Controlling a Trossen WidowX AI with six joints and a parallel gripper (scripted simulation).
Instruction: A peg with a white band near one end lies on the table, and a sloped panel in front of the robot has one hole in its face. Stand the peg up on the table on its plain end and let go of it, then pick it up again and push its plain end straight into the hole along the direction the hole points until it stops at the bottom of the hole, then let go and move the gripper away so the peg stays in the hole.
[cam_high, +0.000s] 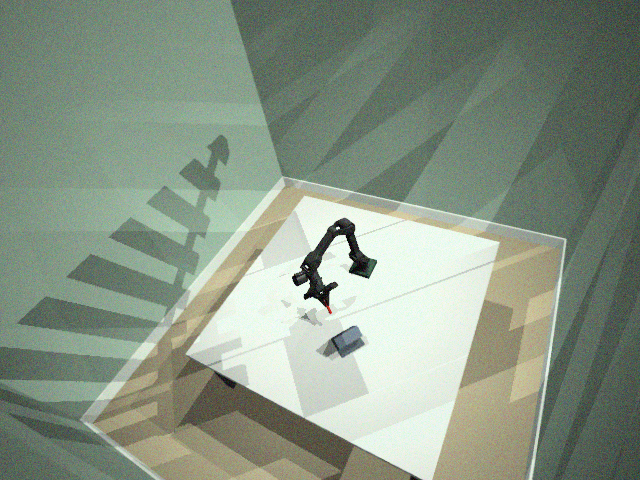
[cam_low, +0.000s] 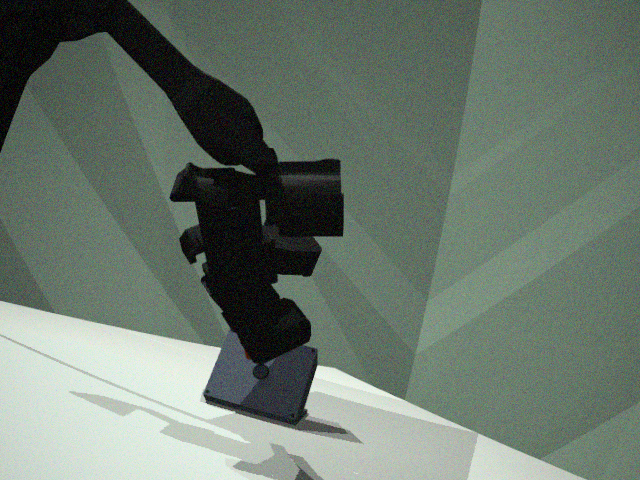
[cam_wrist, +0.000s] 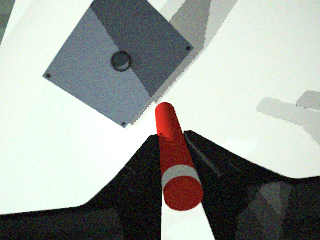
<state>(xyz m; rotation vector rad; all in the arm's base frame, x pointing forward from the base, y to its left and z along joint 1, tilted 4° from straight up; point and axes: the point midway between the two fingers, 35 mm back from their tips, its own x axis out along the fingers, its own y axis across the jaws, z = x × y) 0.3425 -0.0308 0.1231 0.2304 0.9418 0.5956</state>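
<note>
Right now the blue-grey sloped panel is 8 cm ahead of my gripper tip, 14 cm to the left of it and 7 cm below it. Also, from my gripper tip: red peg 1 cm behind, 1 cm to the right, 1 cm above.
</note>
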